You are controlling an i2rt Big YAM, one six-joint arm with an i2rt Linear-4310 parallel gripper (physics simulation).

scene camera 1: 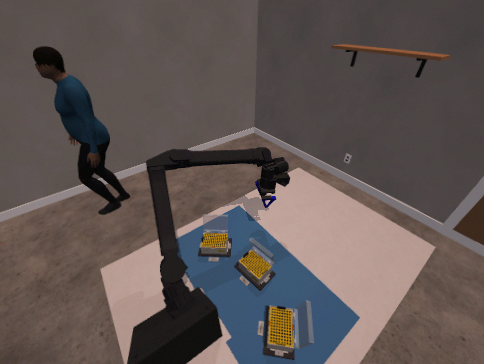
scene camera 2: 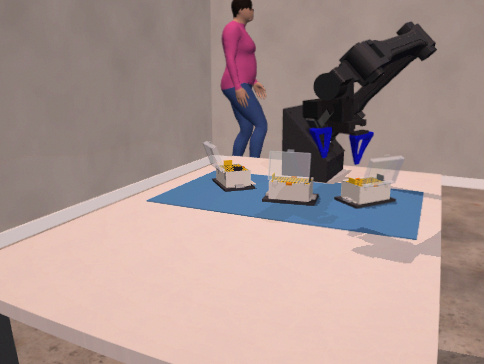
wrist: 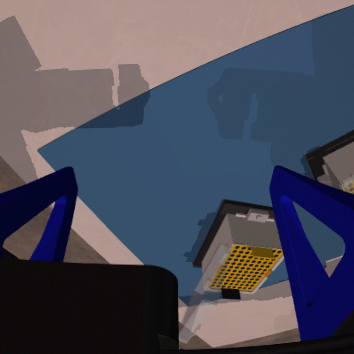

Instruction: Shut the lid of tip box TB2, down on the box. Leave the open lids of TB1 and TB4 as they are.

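Seen in the pictures: gripper, fingertip midpoint: [scene camera 1: 263, 200] [scene camera 2: 339, 161] [wrist: 173, 176]; arm's base at its link origin: [scene camera 1: 182, 306].
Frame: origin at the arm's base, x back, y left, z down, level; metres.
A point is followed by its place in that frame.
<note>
TB2 [scene camera 1: 255, 265] [scene camera 2: 291, 191] is the middle box, white with yellow tips, its clear lid [scene camera 1: 261, 248] {x -0.354, y -0.011, z -0.014 m} [scene camera 2: 275, 162] {x -0.379, y -0.040, z 0.020 m} standing open. In the wrist view part of TB2 [wrist: 341, 162] {x -0.367, y 0.044, z 0.109 m} shows at the right edge; its lid does not show there. TB1 [scene camera 1: 215, 241] {x -0.262, y 0.202, z 0.083 m} [scene camera 2: 367, 193] [wrist: 245, 267] {x -0.267, y 0.207, z 0.083 m} has its lid [scene camera 1: 216, 222] {x -0.313, y 0.263, z 0.038 m} [scene camera 2: 389, 169] {x -0.305, y 0.278, z 0.029 m} [wrist: 197, 307] {x -0.351, y 0.249, z -0.001 m} open. TB4 [scene camera 1: 281, 327] [scene camera 2: 234, 178] has its lid [scene camera 1: 305, 325] {x -0.286, y -0.295, z 0.033 m} [scene camera 2: 212, 154] {x -0.320, y -0.273, z 0.023 m} open. My gripper [scene camera 1: 263, 196] {x -0.543, y 0.174, z -0.033 m} [scene camera 2: 341, 159] {x -0.543, y 0.174, z -0.033 m} [wrist: 173, 176] {x -0.543, y 0.174, z -0.033 m} is open and empty, in the air apart from the boxes, towards the TB1 end.
The boxes stand on dark bases on a blue mat [scene camera 1: 320, 305] {x -0.430, y -0.282, z 0.140 m} [scene camera 2: 200, 201] {x -0.457, y -0.248, z 0.140 m} [wrist: 150, 190] {x -0.416, y 0.277, z 0.140 m}, which lies on a pale table [scene camera 1: 350, 240] {x -0.818, y -0.199, z 0.143 m} [scene camera 2: 200, 280] {x -0.901, y -0.013, z 0.143 m}. The arm's base [scene camera 1: 175, 332] {x 0.047, y -0.096, z -0.104 m} stands beside the mat. A person [scene camera 1: 82, 112] stands beyond the table; another [scene camera 2: 240, 60] shows in scene camera 2.
</note>
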